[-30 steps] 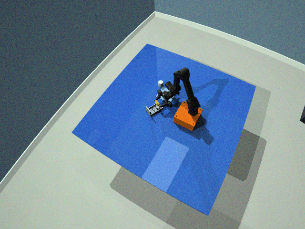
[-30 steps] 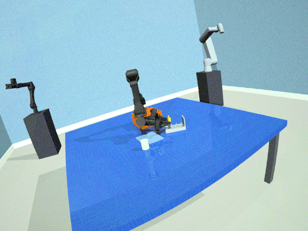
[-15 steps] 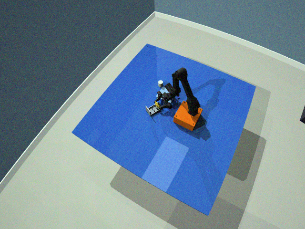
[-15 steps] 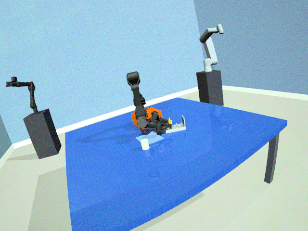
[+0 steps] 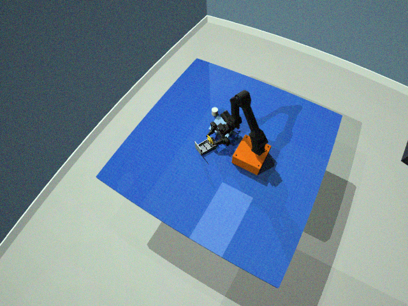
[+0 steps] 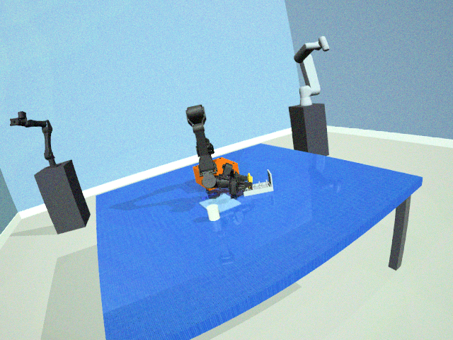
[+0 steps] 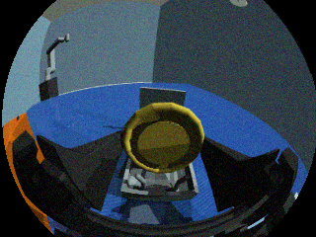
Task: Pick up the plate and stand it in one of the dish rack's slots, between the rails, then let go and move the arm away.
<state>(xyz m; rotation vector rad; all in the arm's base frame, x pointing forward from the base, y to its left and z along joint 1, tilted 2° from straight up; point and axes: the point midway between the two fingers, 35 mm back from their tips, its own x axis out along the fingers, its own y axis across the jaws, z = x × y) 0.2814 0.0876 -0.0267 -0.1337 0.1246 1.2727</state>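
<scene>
My gripper tip is 10 mm to the left of the yellow plate. Also, from my gripper tip: white cup (140 mm ahead, 220 mm to the right, 30 mm below); then pale blue mat (20 mm ahead, 170 mm to the right, 50 mm below); then grey dish rack (10 mm ahead, 20 mm to the left, 30 mm below).
</scene>
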